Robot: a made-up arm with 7 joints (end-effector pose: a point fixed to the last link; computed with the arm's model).
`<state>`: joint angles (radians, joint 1 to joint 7).
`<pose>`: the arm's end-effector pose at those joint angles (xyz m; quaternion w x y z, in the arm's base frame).
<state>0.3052 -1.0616 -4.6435 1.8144 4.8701 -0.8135 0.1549</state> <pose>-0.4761 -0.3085 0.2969 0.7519 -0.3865 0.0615 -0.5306</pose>
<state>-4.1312 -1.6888 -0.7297 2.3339 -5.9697 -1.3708 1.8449</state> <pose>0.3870 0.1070 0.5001 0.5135 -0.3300 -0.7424 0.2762</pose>
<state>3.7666 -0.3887 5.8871 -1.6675 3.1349 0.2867 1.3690</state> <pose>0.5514 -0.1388 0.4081 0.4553 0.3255 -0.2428 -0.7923</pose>
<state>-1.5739 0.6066 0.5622 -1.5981 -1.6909 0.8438 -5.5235</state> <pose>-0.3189 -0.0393 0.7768 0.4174 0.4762 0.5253 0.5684</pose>
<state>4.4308 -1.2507 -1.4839 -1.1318 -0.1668 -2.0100 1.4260</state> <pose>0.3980 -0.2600 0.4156 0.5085 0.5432 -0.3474 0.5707</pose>
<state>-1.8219 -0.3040 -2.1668 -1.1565 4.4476 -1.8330 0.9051</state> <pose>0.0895 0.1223 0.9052 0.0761 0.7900 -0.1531 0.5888</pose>
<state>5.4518 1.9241 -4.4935 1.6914 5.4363 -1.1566 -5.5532</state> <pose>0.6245 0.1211 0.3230 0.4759 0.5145 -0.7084 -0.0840</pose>
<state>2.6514 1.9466 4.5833 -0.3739 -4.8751 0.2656 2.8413</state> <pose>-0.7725 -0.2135 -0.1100 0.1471 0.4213 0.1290 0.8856</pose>
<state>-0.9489 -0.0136 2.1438 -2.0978 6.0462 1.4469 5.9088</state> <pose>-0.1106 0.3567 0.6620 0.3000 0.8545 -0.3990 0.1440</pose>
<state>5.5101 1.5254 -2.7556 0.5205 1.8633 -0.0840 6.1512</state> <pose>0.5355 0.6383 0.5536 0.0197 -0.5055 -0.7197 0.4755</pose>
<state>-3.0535 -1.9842 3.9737 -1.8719 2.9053 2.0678 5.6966</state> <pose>0.2592 0.1002 0.3551 0.6836 -0.5636 0.4112 -0.2145</pose>
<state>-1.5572 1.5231 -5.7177 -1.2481 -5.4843 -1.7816 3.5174</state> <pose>-0.2416 0.3877 0.5111 0.7973 -0.2845 0.4712 0.2475</pose>
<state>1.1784 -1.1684 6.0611 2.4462 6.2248 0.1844 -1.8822</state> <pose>0.0788 -0.0788 0.5530 0.6623 -0.6984 -0.2448 0.1167</pose>
